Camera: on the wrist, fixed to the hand. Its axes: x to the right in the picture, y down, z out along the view.
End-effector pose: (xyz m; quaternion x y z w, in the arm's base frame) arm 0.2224 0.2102 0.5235 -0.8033 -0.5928 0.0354 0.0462
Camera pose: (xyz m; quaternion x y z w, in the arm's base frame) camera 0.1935 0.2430 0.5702 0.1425 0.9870 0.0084 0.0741
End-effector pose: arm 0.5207 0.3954 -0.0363 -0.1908 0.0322 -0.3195 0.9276
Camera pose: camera 0.5064 0.3369 -0.0579 -0.2787 -0.1505 -0.8591 0.4021
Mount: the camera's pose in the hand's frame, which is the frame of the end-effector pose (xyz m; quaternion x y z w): 0.0227 -0.0425 -0.0421 -0.1060 -0.0777 -0.7061 0.6958
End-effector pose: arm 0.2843 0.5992 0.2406 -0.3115 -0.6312 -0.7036 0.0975
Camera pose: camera 0.2306 0.5729 0.2178 -0.1639 0.5921 0.6011 0.5110
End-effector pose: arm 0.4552 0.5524 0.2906 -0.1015 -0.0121 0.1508 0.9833
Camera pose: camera 0.4917 0.5112 0.2579 -0.1546 -0.1725 -0.5828 0.7789
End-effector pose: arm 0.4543 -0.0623 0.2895 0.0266 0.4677 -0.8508 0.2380
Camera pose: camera 0.4085 -0.0178 0.2931 0.4031 -0.4159 0.7125 0.3960
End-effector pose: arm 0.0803 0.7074 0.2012 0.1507 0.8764 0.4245 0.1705
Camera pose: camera 0.0369 0.6623 0.1880 -0.4990 0.6579 0.2562 0.5024
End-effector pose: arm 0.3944 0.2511 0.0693 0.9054 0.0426 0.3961 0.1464
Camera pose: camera 0.3808 0.3057 0.0997 0.6152 0.6156 0.1064 0.4809
